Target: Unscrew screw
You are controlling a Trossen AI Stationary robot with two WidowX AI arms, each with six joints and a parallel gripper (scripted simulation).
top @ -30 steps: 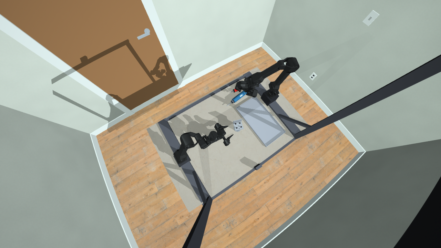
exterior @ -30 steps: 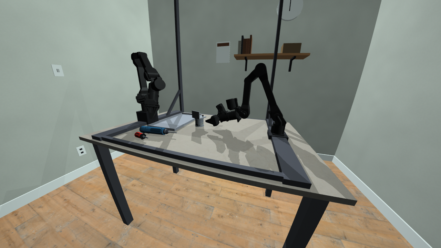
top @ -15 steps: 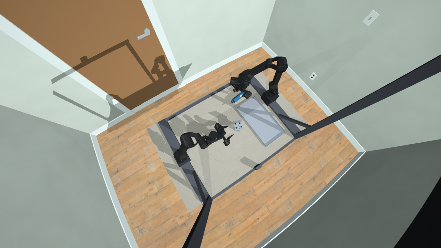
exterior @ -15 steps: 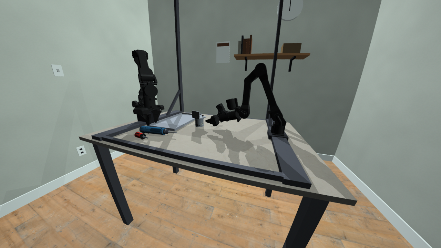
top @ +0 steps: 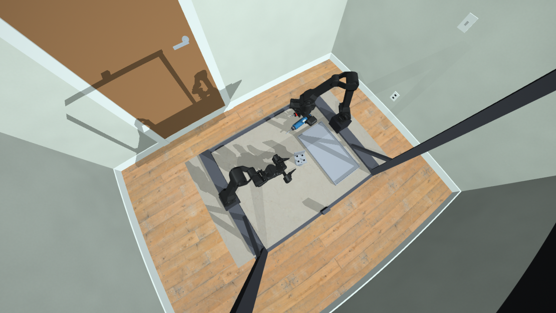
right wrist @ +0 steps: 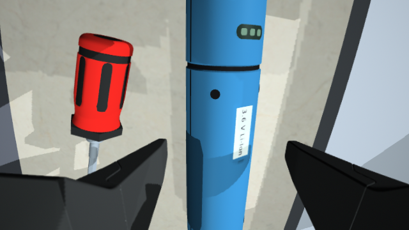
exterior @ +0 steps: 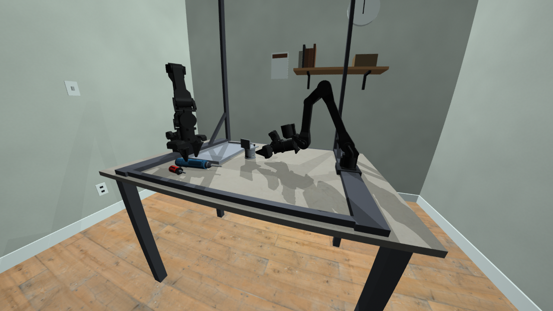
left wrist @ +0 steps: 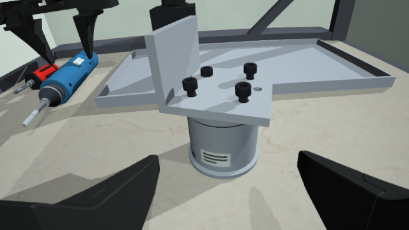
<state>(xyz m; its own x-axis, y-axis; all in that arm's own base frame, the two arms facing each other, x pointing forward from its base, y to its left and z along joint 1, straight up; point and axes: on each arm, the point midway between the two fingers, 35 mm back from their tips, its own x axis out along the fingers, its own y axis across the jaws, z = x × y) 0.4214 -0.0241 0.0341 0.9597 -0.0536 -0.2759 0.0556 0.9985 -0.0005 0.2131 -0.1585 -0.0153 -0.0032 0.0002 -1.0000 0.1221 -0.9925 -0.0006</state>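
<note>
Now: left hand 9 cm to the left of the grey joint module, 3 cm above it and 1 cm past it. The rest, counted from my left hand: grey l-shaped bracket (9 cm to the right, 2 cm above, 1 cm behind); then shallow grey tray (30 cm to the right, 7 cm behind, 5 cm below); then black screw (11 cm to the right, 1 cm above).
</note>
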